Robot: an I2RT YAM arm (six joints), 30 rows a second.
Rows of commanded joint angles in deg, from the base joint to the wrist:
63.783, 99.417, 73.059, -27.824, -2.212, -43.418
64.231, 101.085, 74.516, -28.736, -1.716, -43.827
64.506, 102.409, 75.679, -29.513, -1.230, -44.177
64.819, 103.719, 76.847, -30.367, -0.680, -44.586
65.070, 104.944, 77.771, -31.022, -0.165, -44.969
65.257, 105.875, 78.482, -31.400, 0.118, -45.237
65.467, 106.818, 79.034, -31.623, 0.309, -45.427
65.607, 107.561, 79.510, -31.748, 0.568, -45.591
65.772, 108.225, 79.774, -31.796, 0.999, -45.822
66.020, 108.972, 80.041, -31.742, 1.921, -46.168
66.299, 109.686, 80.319, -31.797, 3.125, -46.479
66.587, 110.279, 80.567, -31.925, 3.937, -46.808
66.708, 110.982, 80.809, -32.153, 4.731, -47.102
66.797, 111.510, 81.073, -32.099, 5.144, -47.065
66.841, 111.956, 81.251, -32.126, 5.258, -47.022
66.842, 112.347, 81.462, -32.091, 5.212, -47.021
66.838, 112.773, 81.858, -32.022, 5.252, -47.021
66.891, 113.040, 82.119, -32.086, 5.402, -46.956
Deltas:
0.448, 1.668, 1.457, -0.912, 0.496, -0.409
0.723, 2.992, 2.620, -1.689, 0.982, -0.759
1.036, 4.302, 3.788, -2.543, 1.532, -1.168
1.287, 5.527, 4.712, -3.198, 2.047, -1.551
1.474, 6.458, 5.423, -3.576, 2.330, -1.819
1.684, 7.401, 5.975, -3.799, 2.521, -2.009
1.824, 8.144, 6.451, -3.924, 2.780, -2.173
1.989, 8.808, 6.715, -3.972, 3.211, -2.404
2.237, 9.555, 6.982, -3.918, 4.133, -2.750
2.516, 10.269, 7.260, -3.973, 5.337, -3.061
2.804, 10.862, 7.508, -4.101, 6.149, -3.390
2.925, 11.565, 7.750, -4.329, 6.943, -3.684
3.014, 12.093, 8.014, -4.275, 7.356, -3.647
3.058, 12.539, 8.192, -4.302, 7.470, -3.604
3.059, 12.930, 8.403, -4.267, 7.424, -3.603
3.055, 13.356, 8.799, -4.198, 7.464, -3.603
3.108, 13.623, 9.060, -4.262, 7.614, -3.538

